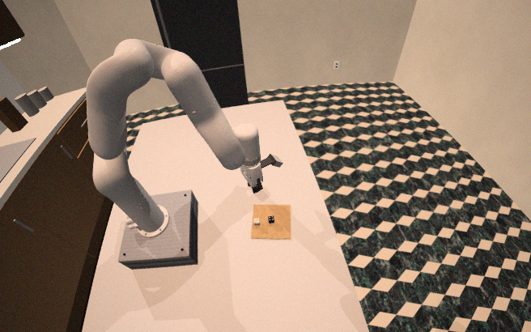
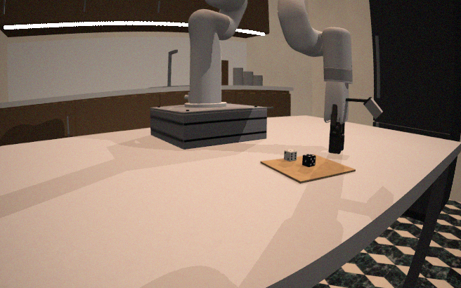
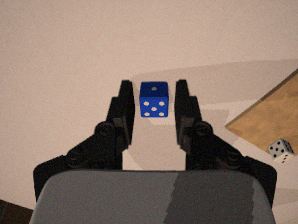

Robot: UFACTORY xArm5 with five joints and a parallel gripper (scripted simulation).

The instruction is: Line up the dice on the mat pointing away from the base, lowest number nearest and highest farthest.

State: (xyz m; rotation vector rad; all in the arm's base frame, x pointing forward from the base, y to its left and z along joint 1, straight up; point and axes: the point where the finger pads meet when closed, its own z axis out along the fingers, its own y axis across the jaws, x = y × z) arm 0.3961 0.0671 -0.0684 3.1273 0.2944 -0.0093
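Right now the blue die is 10 mm below my hand. The rest, counted from my hand: black die (170 mm to the right, 10 mm below, 10 mm ahead); tan mat (170 mm to the right, 20 mm below, 10 mm ahead); white die (150 mm to the right, 40 mm behind, 10 mm below).
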